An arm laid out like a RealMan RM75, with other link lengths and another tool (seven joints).
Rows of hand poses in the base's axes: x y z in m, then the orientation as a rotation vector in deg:
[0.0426, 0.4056, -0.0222, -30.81, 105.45, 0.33]
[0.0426, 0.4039, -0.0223, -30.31, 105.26, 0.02]
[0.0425, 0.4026, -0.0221, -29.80, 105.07, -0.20]
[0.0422, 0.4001, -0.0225, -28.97, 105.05, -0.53]
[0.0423, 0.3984, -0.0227, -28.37, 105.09, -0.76]
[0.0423, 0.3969, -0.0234, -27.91, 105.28, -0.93]
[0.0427, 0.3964, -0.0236, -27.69, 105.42, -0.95]
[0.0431, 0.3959, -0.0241, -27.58, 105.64, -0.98]
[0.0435, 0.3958, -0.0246, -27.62, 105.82, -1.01]
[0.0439, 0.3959, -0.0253, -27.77, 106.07, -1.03]
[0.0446, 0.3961, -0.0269, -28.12, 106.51, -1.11]
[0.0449, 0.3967, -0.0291, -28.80, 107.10, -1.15]
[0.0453, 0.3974, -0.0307, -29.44, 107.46, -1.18]
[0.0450, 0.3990, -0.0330, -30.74, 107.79, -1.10]
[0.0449, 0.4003, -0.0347, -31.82, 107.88, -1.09]
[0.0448, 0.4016, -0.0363, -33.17, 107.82, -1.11]
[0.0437, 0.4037, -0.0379, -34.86, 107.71, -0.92]
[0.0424, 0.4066, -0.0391, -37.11, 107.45, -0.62]
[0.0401, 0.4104, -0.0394, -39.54, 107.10, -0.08]
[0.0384, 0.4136, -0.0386, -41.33, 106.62, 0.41]
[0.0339, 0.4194, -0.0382, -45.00, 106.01, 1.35]
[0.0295, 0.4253, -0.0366, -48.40, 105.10, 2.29]
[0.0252, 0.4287, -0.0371, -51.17, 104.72, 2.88]
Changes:
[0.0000, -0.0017, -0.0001, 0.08, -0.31, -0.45]
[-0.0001, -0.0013, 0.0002, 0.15, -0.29, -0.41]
[-0.0003, -0.0025, -0.0004, 0.22, -0.19, -0.72]
[0.0001, -0.0017, -0.0002, 0.16, -0.08, -0.52]
[0.0000, -0.0015, -0.0007, 0.11, 0.09, -0.43]
[0.0004, -0.0005, -0.0002, 0.09, 0.10, -0.18]
[0.0004, -0.0005, -0.0005, 0.01, 0.19, -0.13]
[0.0004, -0.0001, -0.0005, -0.06, 0.17, -0.02]
[0.0004, 0.0001, -0.0007, -0.12, 0.26, 0.05]
[0.0007, 0.0002, -0.0016, -0.29, 0.46, 0.12]
[0.0003, 0.0006, -0.0022, -0.45, 0.65, 0.33]
[0.0004, 0.0007, -0.0016, -0.40, 0.43, 0.35]
[-0.0003, 0.0016, -0.0023, -0.66, 0.52, 0.85]
[-0.0001, 0.0013, -0.0017, -0.56, 0.25, 0.72]
[-0.0001, 0.0013, -0.0016, -0.70, 0.15, 0.91]
[-0.0011, 0.0021, -0.0016, -0.73, 0.20, 1.25]
[-0.0013, 0.0029, -0.0012, -0.92, 0.19, 1.70]
[-0.0023, 0.0038, -0.0003, -0.85, 0.22, 1.95]
[-0.0017, 0.0032, 0.0008, -0.53, 0.00, 1.53]
[-0.0045, 0.0058, 0.0004, -1.21, 0.37, 3.00]
[-0.0044, 0.0059, 0.0016, -1.03, 0.11, 2.89]
[-0.0043, 0.0034, -0.0005, -1.05, 0.40, 2.17]

